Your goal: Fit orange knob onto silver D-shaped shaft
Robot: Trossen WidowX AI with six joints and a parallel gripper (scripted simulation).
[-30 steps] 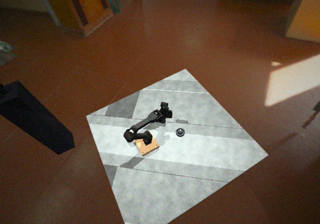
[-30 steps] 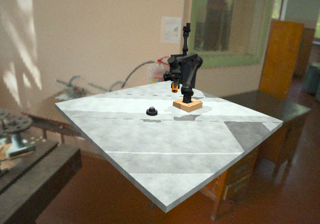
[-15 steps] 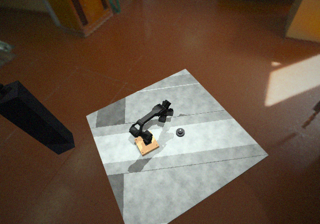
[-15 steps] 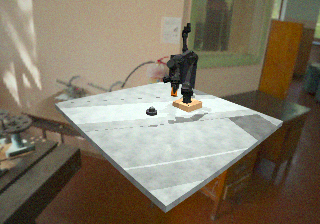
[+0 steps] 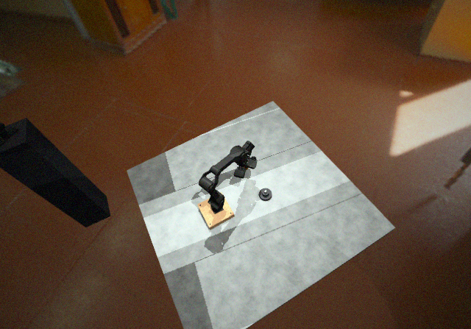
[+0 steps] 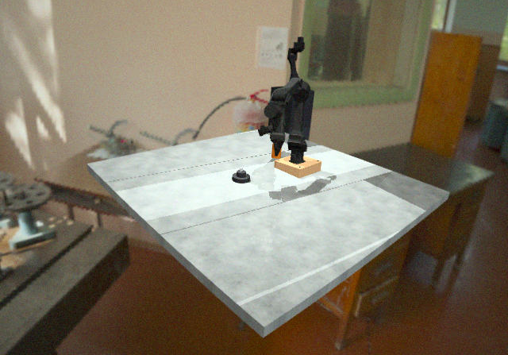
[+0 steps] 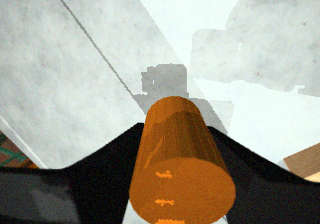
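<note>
The dark round pedestal lies 60 mm ahead of my gripper tip, 160 mm to the right of it and 130 mm below it. Also, from my gripper tip: orange knob 10 mm behind, 10 mm to the right, 30 mm above.
</note>
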